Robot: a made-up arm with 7 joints.
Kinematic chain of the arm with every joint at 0, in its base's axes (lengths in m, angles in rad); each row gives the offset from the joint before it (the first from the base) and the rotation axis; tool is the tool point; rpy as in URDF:
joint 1: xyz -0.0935 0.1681 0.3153 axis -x
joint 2: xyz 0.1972 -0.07 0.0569 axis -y
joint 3: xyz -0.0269 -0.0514 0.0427 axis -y
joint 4: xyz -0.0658 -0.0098 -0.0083 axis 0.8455 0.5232 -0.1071
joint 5: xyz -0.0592 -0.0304 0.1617 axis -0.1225 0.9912 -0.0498
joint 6: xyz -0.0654 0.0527 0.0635 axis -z
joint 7: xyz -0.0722 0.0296 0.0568 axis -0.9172 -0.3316 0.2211
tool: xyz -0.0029 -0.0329 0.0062 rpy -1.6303 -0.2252 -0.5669
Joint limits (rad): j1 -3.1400..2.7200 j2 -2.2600..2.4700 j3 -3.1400..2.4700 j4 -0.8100..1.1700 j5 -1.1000..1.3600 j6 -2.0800..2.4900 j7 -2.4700..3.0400
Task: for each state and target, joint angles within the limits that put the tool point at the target. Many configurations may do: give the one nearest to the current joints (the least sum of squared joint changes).
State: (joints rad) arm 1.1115 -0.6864 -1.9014 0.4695 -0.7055 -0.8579 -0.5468
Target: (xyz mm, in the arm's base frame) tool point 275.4 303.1 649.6
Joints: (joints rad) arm 1.0046 -0.0512 -1.8937 0.4524 -1.1000 -0.7815 -0.8258
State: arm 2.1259 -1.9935 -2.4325 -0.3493 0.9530 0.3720 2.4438
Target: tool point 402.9 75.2 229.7
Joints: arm 1.9912 -1.1767 -1.7330 -0.5544 0.6997 0.4104 2.5160
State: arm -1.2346 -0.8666 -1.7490 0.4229 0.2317 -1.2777 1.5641
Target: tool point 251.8 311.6 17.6
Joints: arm -1.2766 -1.0492 -2.0279 0.2598 0.5010 -1.3574 1.4972
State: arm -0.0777 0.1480 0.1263 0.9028 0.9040 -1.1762 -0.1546
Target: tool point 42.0 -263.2 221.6
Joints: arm -0.6684 0.3388 0.2246 1.1427 0.9194 -1.2900 -0.2009
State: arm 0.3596 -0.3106 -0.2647 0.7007 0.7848 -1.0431 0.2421
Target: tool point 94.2 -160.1 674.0
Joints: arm 0.0948 -0.0416 -0.0551 0.7978 0.6890 -1.0731 0.2083
